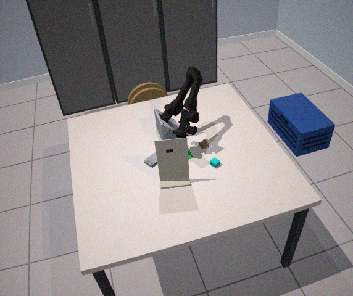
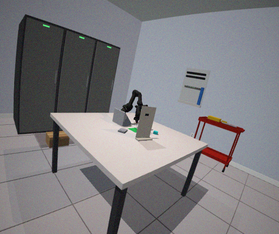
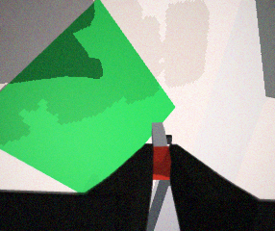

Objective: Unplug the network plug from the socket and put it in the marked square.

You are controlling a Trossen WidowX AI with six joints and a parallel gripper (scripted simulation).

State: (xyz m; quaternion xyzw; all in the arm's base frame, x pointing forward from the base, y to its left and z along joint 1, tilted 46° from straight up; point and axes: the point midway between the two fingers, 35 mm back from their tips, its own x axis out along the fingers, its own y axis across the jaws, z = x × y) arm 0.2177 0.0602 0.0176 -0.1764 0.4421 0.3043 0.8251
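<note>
Right now my gripper tip is 8 cm above the green marked square and 1 cm past it. The rest, counted from my gripper tip: grey network plug right at my gripper tip; brown cube 16 cm to the left, 6 cm below, 3 cm behind; flat grey block 17 cm to the right, 7 cm below, 1 cm behind.
</note>
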